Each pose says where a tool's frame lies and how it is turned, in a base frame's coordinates. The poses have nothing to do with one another.
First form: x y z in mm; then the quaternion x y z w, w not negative.
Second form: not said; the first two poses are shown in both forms.
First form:
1: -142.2, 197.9, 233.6, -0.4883, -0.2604, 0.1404, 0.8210
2: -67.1, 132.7, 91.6, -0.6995, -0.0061, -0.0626, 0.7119
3: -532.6, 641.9, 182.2, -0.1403, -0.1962, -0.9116, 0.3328
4: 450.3, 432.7, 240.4, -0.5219, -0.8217, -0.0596, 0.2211
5: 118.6, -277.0, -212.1, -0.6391, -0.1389, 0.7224, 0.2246
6: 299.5, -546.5, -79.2, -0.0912, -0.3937, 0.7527, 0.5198
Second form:
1: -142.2, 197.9, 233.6, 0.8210, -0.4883, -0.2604, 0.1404
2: -67.1, 132.7, 91.6, 0.7119, -0.6995, -0.0061, -0.0626
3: -532.6, 641.9, 182.2, 0.3328, -0.1403, -0.1962, -0.9116
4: 450.3, 432.7, 240.4, 0.2211, -0.5219, -0.8217, -0.0596
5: 118.6, -277.0, -212.1, 0.2246, -0.6391, -0.1389, 0.7224
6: 299.5, -546.5, -79.2, 0.5198, -0.0912, -0.3937, 0.7527
